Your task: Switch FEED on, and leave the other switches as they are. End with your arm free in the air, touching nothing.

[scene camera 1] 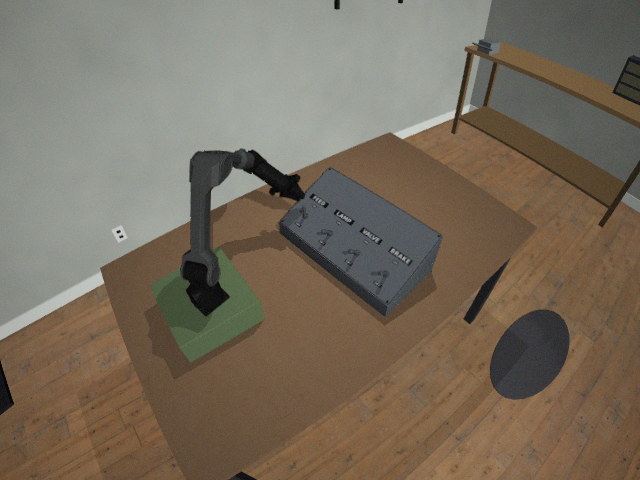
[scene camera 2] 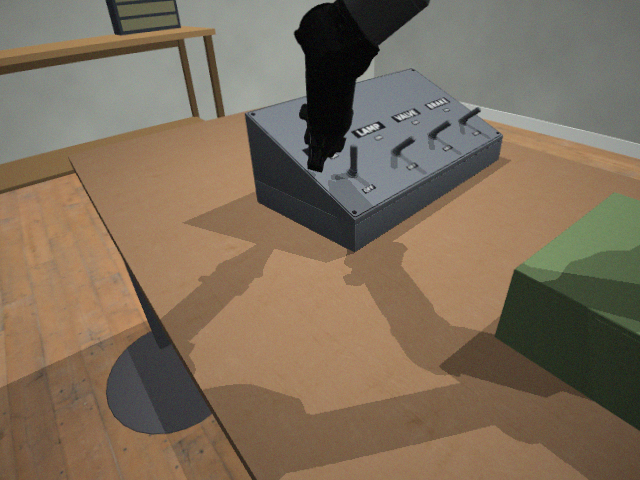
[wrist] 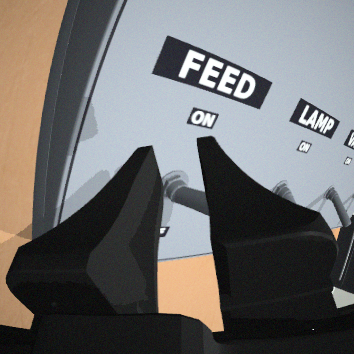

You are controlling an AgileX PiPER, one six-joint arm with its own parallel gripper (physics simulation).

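Note:
The grey sloped panel (scene camera 1: 382, 206) (scene camera 2: 299, 124) (wrist: 125, 60) carries the switches. The FEED lever (scene camera 1: 301, 212) (scene camera 2: 353, 159) (wrist: 190, 197) stands more upright in scene camera 2 than the LAMP lever (scene camera 1: 324, 234) (scene camera 2: 404, 146), VALVE lever (scene camera 1: 352, 254) (scene camera 2: 440, 129) and BRAKE lever (scene camera 1: 382, 276) (scene camera 2: 470, 116), which lean toward OFF. My gripper (scene camera 1: 301, 196) (scene camera 2: 315, 168) (wrist: 178, 161) is open, its tips low over the panel beside FEED, on its outer edge side. In the wrist view the lever passes behind the right finger; contact cannot be told.
The panel stands on the brown table (scene camera 1: 289, 372) (scene camera 2: 320, 320). The arm's base stands on a green block (scene camera 1: 232, 320) (scene camera 2: 573, 310) near one table edge. A wooden bench (scene camera 1: 547, 69) (scene camera 2: 196, 33) stands apart from the table. The arm's shadows fall across the table.

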